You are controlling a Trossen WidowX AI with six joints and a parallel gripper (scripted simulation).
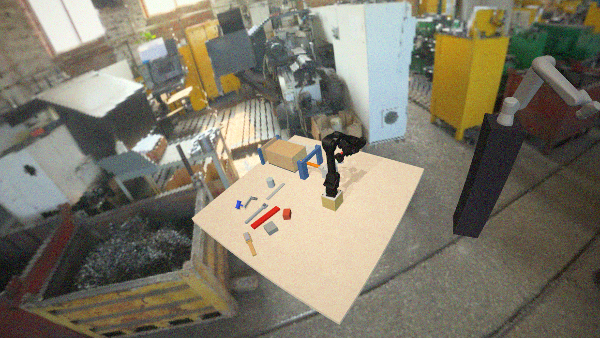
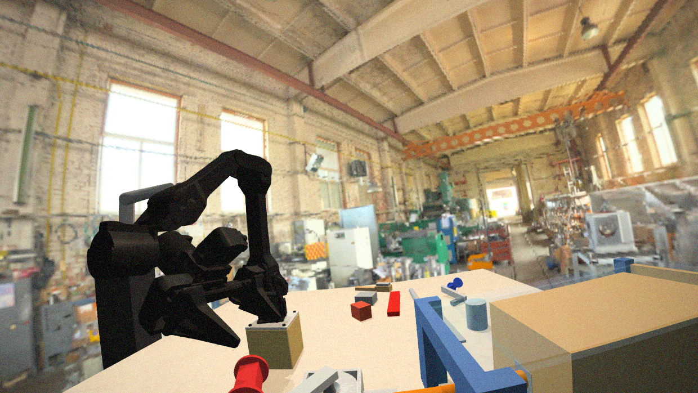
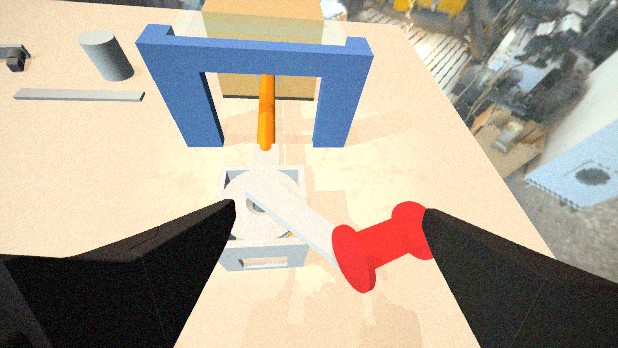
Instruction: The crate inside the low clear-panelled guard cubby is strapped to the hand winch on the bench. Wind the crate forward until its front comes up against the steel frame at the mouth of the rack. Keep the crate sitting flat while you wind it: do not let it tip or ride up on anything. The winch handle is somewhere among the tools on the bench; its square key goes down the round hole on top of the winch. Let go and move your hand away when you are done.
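My gripper tip is 80 mm above the red-knobbed winch handle, 20 mm to the left of it and 20 mm short of it. From my gripper tip the other things lie so: red knob (60 mm below, 40 mm to the right, 10 mm behind); blue steel frame (230 mm ahead, 90 mm below, 10 mm to the right); grey winch (160 mm below, 50 mm ahead, 20 mm to the left).
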